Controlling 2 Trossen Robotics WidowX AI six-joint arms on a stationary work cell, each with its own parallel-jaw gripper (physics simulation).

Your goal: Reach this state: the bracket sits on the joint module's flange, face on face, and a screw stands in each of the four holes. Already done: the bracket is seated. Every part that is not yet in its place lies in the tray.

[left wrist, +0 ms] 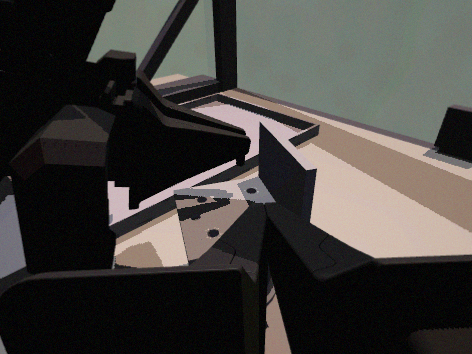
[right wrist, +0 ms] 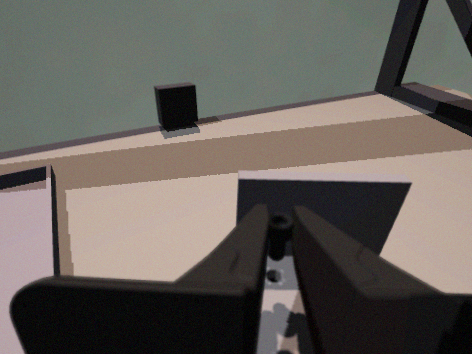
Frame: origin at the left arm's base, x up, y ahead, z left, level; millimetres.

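Seen in the pictures: left gripper, fingertip midpoint: (left wrist: 263,215); right gripper, fingertip midpoint: (left wrist: 246,141) (right wrist: 278,216).
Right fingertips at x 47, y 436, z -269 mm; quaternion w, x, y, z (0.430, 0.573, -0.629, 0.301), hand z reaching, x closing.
Observation:
Offsets run from my right fingertips to a thing's top centre. "*": to the spot under its first point.
The bracket (left wrist: 227,212) (right wrist: 300,195) has a flat plate with dark round holes and an upright wall; in the left wrist view the wall stands right of the plate. The joint module under it is mostly hidden. My left gripper (left wrist: 263,215) is shut and empty, its tips low over the plate beside the wall, covering part of it. My right gripper (left wrist: 246,141) (right wrist: 278,216) is shut on a black screw {dx +2, dy +4, dz +2 mm} (left wrist: 240,160) (right wrist: 277,242), which hangs head up above the bracket. In the right wrist view one plate hole {* dx -42, dy -7, dz +0 mm} (right wrist: 274,276) shows just below the screw.
The tray {dx -87, dy +159, dz -136 mm} (left wrist: 306,133) (right wrist: 25,240) lies behind the bracket in the left wrist view; my right arm hides much of its inside. A black block {dx -46, dy -216, dz -236 mm} (left wrist: 456,131) (right wrist: 177,106) stands at the table's far edge. A dark frame post (left wrist: 225,45) (right wrist: 400,50) rises at the table's corner.

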